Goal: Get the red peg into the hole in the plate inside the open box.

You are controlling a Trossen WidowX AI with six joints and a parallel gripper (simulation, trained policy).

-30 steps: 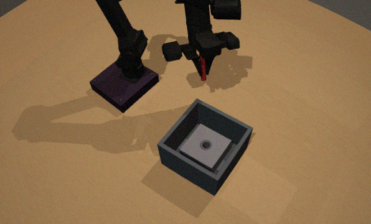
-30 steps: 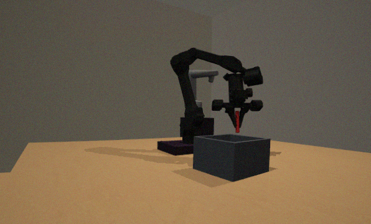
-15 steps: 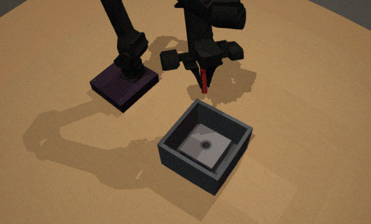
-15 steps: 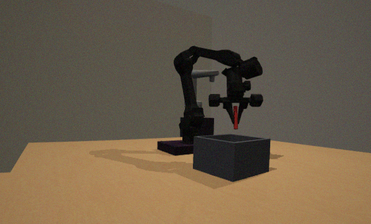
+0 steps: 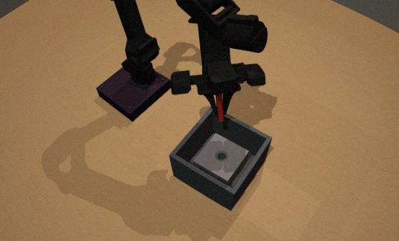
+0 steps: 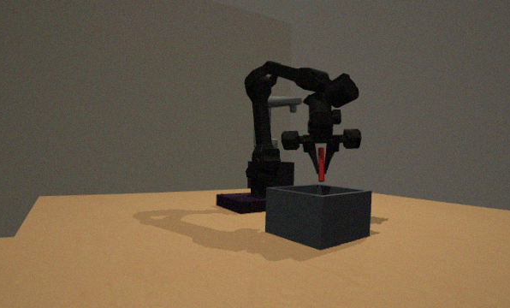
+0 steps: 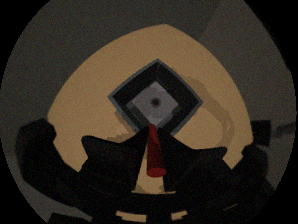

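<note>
My gripper tip is 30 mm short of the light grey plate, 50 mm to the left of it and 80 mm above it. The rest, counted from my gripper tip: red peg 10 mm behind, 10 mm to the left, 20 mm above; then grey box 30 mm ahead, 50 mm to the right, 100 mm below.
</note>
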